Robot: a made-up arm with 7 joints.
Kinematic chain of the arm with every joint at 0, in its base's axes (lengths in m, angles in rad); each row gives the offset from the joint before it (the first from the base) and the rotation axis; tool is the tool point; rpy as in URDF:
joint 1: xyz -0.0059 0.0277 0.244 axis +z
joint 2: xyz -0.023 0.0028 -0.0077 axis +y
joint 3: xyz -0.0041 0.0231 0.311 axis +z
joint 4: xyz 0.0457 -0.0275 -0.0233 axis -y
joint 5: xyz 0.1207 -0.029 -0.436 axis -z
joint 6: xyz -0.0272 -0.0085 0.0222 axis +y
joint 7: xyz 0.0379 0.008 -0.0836 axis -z
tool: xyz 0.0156 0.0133 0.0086 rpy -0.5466 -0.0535 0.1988
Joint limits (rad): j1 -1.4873..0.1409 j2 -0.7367..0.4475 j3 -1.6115..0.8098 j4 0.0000..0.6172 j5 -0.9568..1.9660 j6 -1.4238..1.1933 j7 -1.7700..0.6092
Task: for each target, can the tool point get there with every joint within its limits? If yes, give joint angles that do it. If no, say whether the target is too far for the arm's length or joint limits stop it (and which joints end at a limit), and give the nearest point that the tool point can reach.
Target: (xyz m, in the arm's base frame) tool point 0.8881 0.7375 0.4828
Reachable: no: too far | nearest point 0.3507 0.3108 0.3395 | short by 0.701 m
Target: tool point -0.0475 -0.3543 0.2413
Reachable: yes | joints -0.3371 -0.6012 -1.1318 0.4998 1.2949 -0.2750 -0.7608
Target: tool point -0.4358 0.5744 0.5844
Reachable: no: joint limits stop it (at a limit: joint 1, joint 3, joint 4, joint 7) | nearest point -0.3725 0.1453 0.3142 | short by 0.511 m
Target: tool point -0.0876 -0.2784 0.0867
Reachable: yes | joints -1.1592 0.2062 -0.6141 0.5155 0.7815 0.6347 -1.3338
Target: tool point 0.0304 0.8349 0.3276
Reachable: no: joint limits stop it (at a limit: joint 1, joint 3, joint 4, joint 6) | nearest point 0.1761 0.4236 0.3734 | short by 0.439 m
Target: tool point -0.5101 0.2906 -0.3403
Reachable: no: joint limits stop it (at a limit: joint 1, joint 3, joint 5, joint 6, joint 7) | nearest point -0.3009 0.1093 0.0663 | short by 0.492 m
